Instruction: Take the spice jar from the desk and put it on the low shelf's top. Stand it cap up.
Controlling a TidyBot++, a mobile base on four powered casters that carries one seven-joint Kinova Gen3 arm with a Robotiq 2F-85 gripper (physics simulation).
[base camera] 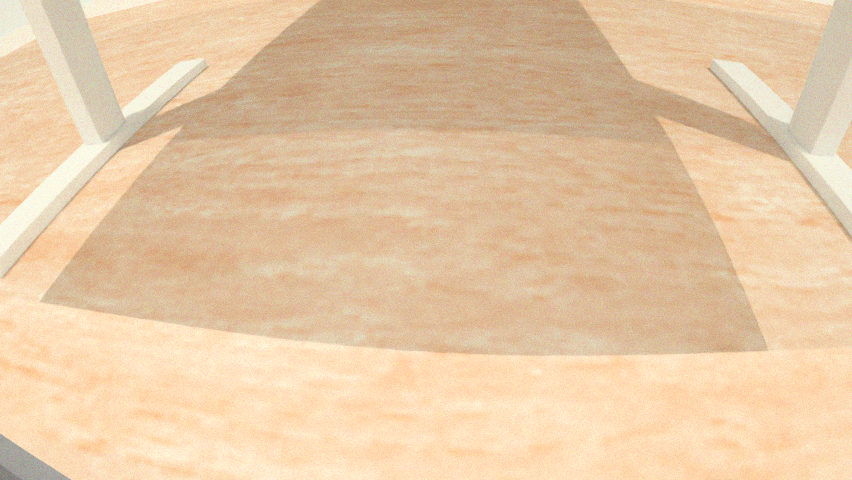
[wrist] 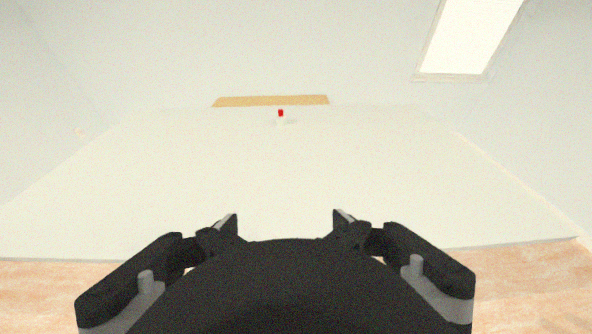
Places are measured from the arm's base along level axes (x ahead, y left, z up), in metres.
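Pixels of known places: gripper, fingertip midpoint: [wrist: 285,221].
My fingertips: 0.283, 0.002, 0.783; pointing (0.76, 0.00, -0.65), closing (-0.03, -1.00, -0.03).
For each thing: its top centre in the pictures, then the offset to it from my fingertips, as dx, dy, dz. "*": a spot on its surface instead. Level surfaces: height alone.
- spice jar, middle of its top: [wrist: 280,110] +0.613, -0.001, -0.167
- white desk, its level: dz -0.229
- tan flat surface, its level: dz -0.569
- white desk leg, surface spot: [base camera: 77,77] * +0.442, +0.640, -1.023
- white leg, surface spot: [base camera: 819,89] * +0.402, -0.553, -1.061
- wooden floor, its level: dz -1.180
The spice jar [wrist: 280,118], pale with a red cap, stands cap up near the far edge of the white desk [wrist: 280,170] in the wrist view, close to the middle of the desk's width. My gripper [wrist: 285,221] is open, with nothing between its fingers. It is on the near side of the desk in the wrist view, well short of the jar and roughly in line with it. A tan flat surface [wrist: 272,101] shows beyond the desk's far edge; I cannot tell whether it is the low shelf's top.
In the base camera view a white desk leg [base camera: 77,77] stands at the left and another white leg [base camera: 819,89] at the right, each on a long foot bar. The desk's shadow lies on the wooden floor [base camera: 417,405] between them. A bright window [wrist: 467,37] is at the upper right.
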